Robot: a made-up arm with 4 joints. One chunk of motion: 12 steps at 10 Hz.
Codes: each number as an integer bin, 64 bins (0 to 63) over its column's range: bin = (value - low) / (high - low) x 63, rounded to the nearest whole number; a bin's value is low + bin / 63 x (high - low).
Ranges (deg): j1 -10..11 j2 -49..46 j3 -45..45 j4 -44..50
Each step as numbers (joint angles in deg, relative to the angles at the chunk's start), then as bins.
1 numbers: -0.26 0.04 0.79 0.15
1 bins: 29 33 32 30
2 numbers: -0.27 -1.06 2.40 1.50
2 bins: 29 32 33 30
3 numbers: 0.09 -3.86 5.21 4.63
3 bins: 30 30 35 33
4 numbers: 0.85 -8.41 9.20 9.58
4 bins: 33 27 38 36
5 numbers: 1.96 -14.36 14.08 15.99
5 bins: 36 23 41 40
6 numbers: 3.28 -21.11 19.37 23.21
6 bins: 40 18 45 45
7 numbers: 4.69 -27.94 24.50 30.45
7 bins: 44 14 49 50
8 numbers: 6.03 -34.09 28.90 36.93
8 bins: 48 10 52 54
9 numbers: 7.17 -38.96 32.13 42.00
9 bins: 52 7 54 58
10 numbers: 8.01 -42.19 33.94 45.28
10 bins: 54 5 55 60
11 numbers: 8.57 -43.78 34.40 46.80
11 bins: 56 3 56 61
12 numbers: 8.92 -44.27 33.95 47.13
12 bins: 57 3 55 61
